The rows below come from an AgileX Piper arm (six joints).
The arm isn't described. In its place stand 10 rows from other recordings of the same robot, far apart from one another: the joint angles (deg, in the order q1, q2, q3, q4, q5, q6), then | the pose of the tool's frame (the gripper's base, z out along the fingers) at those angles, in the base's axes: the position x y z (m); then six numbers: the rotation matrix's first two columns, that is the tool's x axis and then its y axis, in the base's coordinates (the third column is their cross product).
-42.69, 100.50, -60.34, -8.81, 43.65, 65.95 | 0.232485, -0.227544, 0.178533, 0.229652, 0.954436, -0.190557, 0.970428, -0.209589, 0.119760
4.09, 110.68, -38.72, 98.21, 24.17, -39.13 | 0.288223, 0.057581, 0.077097, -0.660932, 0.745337, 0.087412, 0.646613, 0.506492, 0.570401
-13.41, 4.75, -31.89, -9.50, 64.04, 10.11 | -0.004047, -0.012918, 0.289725, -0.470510, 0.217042, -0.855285, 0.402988, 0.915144, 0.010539
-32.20, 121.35, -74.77, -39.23, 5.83, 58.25 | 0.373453, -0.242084, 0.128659, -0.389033, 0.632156, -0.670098, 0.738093, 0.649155, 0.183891
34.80, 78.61, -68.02, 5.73, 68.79, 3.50 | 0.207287, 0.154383, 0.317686, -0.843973, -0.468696, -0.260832, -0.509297, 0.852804, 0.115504
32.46, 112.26, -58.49, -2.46, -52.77, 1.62 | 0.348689, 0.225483, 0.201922, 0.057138, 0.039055, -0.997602, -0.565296, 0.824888, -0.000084
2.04, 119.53, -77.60, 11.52, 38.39, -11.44 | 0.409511, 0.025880, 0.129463, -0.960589, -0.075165, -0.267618, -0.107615, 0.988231, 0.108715
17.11, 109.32, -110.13, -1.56, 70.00, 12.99 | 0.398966, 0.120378, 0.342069, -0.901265, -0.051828, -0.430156, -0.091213, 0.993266, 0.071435
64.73, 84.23, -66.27, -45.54, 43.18, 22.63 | 0.174320, 0.265162, 0.315636, -0.143488, -0.797983, -0.585349, -0.700454, 0.499723, -0.509549
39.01, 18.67, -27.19, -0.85, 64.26, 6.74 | 0.032678, 0.024906, 0.259513, -0.667050, -0.397569, -0.630065, -0.552221, 0.831540, 0.059937
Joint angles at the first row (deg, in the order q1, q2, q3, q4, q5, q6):
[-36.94, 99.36, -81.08, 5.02, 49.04, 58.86]
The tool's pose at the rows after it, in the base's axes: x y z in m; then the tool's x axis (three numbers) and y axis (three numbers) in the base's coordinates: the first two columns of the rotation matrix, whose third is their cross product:
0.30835, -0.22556, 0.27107, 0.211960, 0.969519, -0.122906, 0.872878, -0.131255, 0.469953
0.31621, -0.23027, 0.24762, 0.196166, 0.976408, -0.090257, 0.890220, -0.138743, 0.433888
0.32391, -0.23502, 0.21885, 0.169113, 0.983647, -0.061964, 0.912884, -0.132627, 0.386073
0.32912, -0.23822, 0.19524, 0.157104, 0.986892, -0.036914, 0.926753, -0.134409, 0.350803
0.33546, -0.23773, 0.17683, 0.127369, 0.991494, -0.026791, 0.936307, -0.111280, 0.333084
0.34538, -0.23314, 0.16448, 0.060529, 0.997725, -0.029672, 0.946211, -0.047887, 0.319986
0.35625, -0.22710, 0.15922, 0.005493, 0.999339, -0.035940, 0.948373, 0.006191, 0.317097
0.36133, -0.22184, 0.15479, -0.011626, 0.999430, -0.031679, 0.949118, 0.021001, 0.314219
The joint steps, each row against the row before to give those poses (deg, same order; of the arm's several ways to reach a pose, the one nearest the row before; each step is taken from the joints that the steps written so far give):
[-0.67, 1.40, 0.07, 3.17, -1.99, 0.00]
[-0.06, 3.55, 0.00, 1.33, -0.41, -1.36]
[0.01, 4.24, 0.00, 0.92, -0.53, -1.96]
[-0.01, 3.43, 0.00, 0.71, -0.67, -1.08]
[0.52, 2.68, 0.00, 0.75, -1.22, -1.85]
[1.28, 2.30, -0.91, 0.42, -0.37, -2.98]
[1.51, 1.58, -1.41, 0.12, 0.05, -1.79]
[0.95, 0.74, -0.21, 0.21, -0.23, -0.18]

